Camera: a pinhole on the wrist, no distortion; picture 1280 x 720 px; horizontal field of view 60.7 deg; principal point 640.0 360.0 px. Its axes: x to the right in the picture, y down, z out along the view. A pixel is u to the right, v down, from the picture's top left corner.
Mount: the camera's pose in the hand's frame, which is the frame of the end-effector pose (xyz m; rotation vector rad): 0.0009 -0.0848 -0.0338 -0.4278 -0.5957 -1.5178
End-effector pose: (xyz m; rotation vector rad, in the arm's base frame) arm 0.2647 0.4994 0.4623 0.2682 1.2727 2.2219
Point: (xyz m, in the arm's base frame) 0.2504 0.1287 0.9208
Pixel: outside the picture
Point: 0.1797 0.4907 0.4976
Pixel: outside the picture
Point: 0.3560 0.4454 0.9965
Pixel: 233.6 147.2
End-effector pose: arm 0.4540 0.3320 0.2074 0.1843 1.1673 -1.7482
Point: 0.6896 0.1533 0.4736
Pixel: 1071.3 40.4
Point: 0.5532 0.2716 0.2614
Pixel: 555.0 220.3
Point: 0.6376 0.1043 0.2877
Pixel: 762.6 486.9
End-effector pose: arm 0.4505 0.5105 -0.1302 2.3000 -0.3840 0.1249
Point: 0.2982 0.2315 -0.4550
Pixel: 1191.8 115.7
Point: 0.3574 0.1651 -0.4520
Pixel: 1147.0 315.3
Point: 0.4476 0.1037 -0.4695
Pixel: 1176.7 535.6
